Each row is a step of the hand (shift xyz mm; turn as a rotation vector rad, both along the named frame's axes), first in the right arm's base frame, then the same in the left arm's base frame.
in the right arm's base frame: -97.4 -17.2 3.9 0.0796 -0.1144 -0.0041
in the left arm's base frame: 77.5 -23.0 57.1 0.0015 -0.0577 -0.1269
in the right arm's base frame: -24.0 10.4 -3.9 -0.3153 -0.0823 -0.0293
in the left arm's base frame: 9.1 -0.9 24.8 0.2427 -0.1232 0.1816
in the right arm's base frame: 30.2 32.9 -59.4 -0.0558 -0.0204 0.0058
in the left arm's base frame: -68.4 -22.6 18.3 0.0516 -0.0166 0.0249
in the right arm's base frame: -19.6 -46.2 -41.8 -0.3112 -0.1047 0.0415
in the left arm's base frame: 15.1 -63.5 -1.6 0.2882 -0.0798 0.1419
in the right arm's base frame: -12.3 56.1 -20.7 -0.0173 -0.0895 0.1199
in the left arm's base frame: -30.9 14.7 50.6 0.1199 0.0392 -0.0824
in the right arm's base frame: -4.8 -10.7 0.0 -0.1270 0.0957 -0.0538
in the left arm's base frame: 8.7 -7.1 -3.3 0.0103 -0.0068 0.1674
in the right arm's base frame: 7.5 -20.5 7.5 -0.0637 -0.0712 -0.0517
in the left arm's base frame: 9.2 -4.9 -20.6 0.0529 -0.0933 0.0172
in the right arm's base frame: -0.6 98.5 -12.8 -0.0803 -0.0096 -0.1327
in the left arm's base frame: -56.4 47.9 66.3 -0.0092 -0.1237 0.0936
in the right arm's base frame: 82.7 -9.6 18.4 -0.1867 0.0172 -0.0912
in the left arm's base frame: -42.2 22.4 -70.6 0.0717 -0.0925 0.1726
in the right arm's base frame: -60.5 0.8 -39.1 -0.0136 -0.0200 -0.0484
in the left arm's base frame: 20.7 -40.3 56.0 -0.0057 -0.0523 0.0127
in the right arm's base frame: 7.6 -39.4 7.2 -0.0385 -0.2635 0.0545
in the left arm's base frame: 18.6 -16.3 -32.4 0.1888 -0.1187 -0.1554
